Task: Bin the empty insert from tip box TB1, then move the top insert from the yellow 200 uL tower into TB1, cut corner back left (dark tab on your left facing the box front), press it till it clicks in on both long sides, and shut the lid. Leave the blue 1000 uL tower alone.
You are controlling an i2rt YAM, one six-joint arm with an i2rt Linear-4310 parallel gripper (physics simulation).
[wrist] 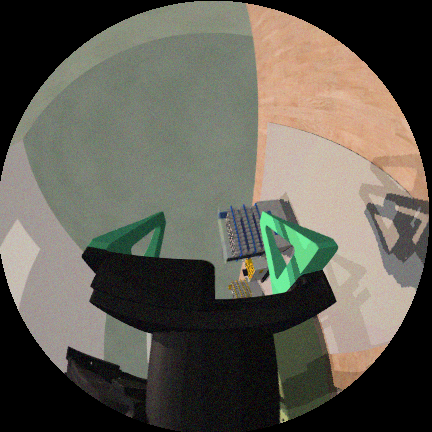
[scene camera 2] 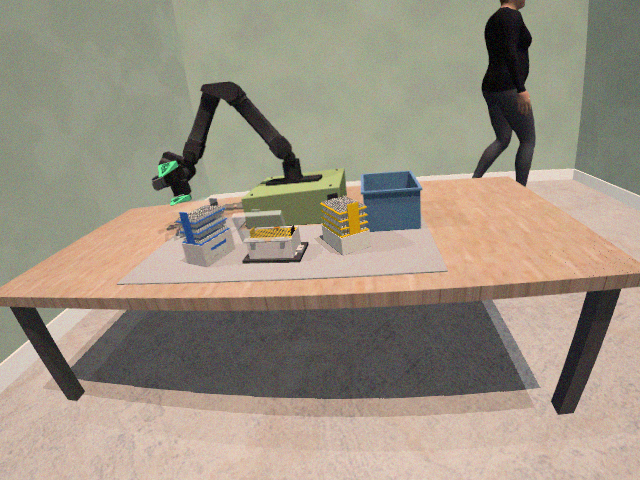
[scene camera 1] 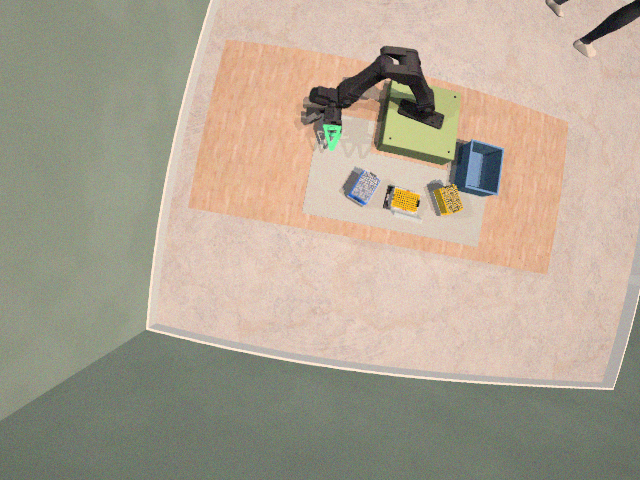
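Tip box TB1 [scene camera 1: 404,200] [scene camera 2: 272,248] [wrist: 256,269] stands in the middle of the mat with its lid [scene camera 2: 265,219] open and a yellow insert [scene camera 1: 405,199] [scene camera 2: 270,232] in it. The yellow tower [scene camera 1: 448,199] [scene camera 2: 345,227] [wrist: 241,288] stands to its right in the second scene view, with several stacked inserts. The blue tower [scene camera 1: 364,186] [scene camera 2: 205,235] [wrist: 245,232] stands to its left. My gripper [scene camera 2: 174,184] [wrist: 212,216] is wide open and empty, raised up and tilted sideways behind and left of the blue tower. In the wrist view one finger partly covers the towers and TB1.
A blue bin [scene camera 1: 480,167] [scene camera 2: 391,206] stands at the back right, beside the green base block [scene camera 1: 418,124] [scene camera 2: 294,198] that carries the arm. A grey mat [scene camera 1: 330,193] [scene camera 2: 170,271] lies under the towers and TB1. A person [scene camera 2: 509,67] stands behind the table.
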